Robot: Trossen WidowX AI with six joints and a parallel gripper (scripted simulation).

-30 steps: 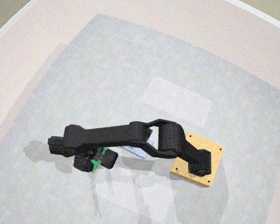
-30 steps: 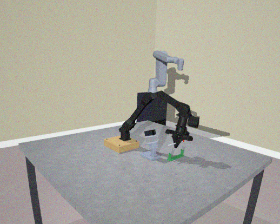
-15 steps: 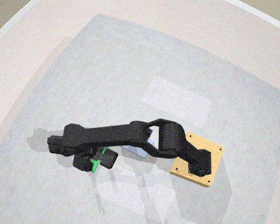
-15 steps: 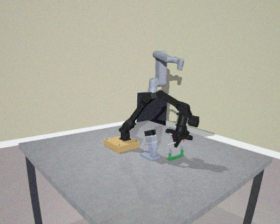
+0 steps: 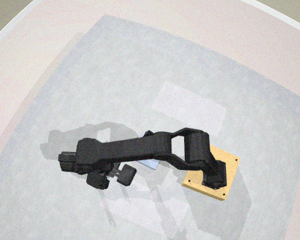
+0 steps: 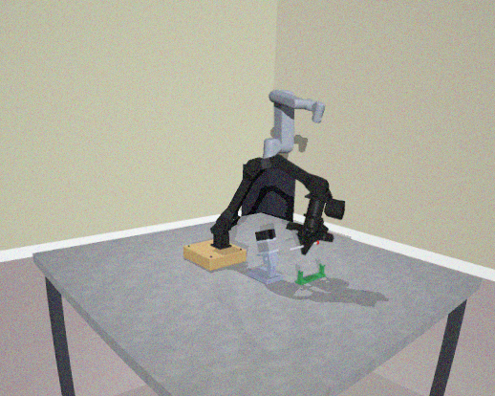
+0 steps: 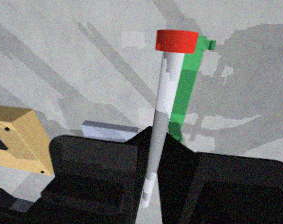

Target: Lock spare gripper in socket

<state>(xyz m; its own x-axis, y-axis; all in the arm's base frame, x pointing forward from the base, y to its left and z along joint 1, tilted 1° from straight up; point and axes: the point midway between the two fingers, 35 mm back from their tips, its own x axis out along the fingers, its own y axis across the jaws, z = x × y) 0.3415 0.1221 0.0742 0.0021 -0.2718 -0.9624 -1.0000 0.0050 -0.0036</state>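
My gripper tip is now 110 mm to the left of the mount, 70 mm past it and 40 mm above it. The rest, counted from my gripper tip: spare gripper (110 mm to the right, 80 mm behind, 40 mm above); narrow green cradle (60 mm below, 40 mm ahead, 10 mm to the left).
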